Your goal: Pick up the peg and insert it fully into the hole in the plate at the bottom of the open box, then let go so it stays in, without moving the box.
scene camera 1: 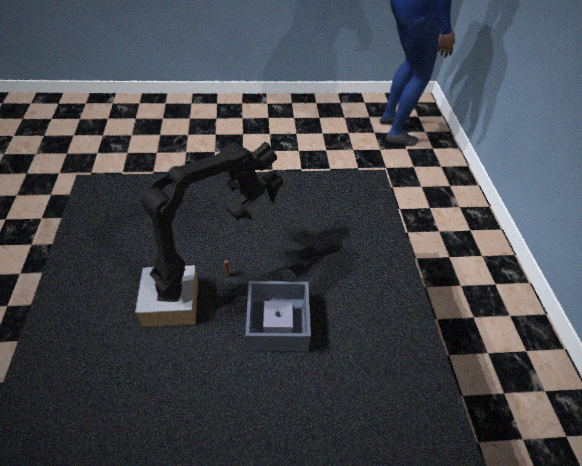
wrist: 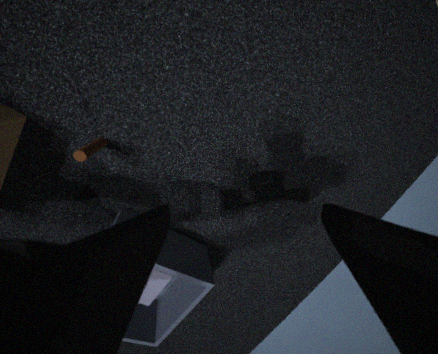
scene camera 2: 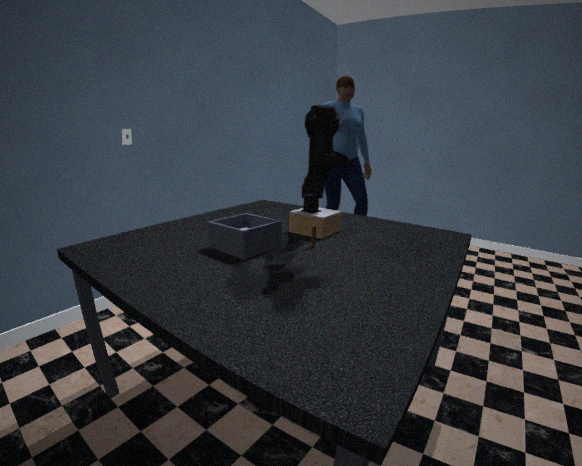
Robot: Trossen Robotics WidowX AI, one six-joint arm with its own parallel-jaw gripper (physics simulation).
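Places are measured from the arm's base along level axes (x ahead, y left, z up), in centimetres.
Pixels of known places: gripper, between the fingertips: (scene camera 1: 261,210) (wrist: 244,212) (scene camera 2: 318,190); arm's base, origin of its link: (scene camera 1: 169,292) (scene camera 2: 310,211).
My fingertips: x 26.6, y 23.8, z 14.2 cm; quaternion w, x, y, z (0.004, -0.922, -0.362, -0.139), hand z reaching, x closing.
Observation:
Ahead of a thing's pixels: the offset from my fingertips to its top centre. Level surfaces: height alone.
An orange-brown peg {dx -11.1, dy -9.9, dz -15.2 cm} (scene camera 1: 227,268) (scene camera 2: 313,236) (wrist: 91,149) stands upright on the dark table, between the arm's base and the box. The grey open box {dx +7.3, dy -27.2, dz -13.4 cm} (scene camera 1: 278,342) (scene camera 2: 262,241) (wrist: 185,312) stands beside it. A pale plate {dx +7.3, dy -27.2, dz -17.1 cm} (scene camera 1: 272,322) (wrist: 156,287) with a dark round hole lies at the bottom of the box; the hole shows in scene camera 1. My gripper (scene camera 1: 260,206) (wrist: 244,212) is open and empty, high above the table, well away from the peg. In the wrist view the left finger hides part of the box. In scene camera 2 the fingertips cannot be made out.
The arm's base sits on a wooden block with a white top (scene camera 1: 167,318) (scene camera 2: 314,225) (wrist: 9,140), next to the peg. The black table {dz -23.2 cm} (scene camera 1: 240,400) (scene camera 2: 300,320) carries the arm's shadow. A person in blue (scene camera 1: 417,60) (scene camera 2: 347,132) stands beyond the table.

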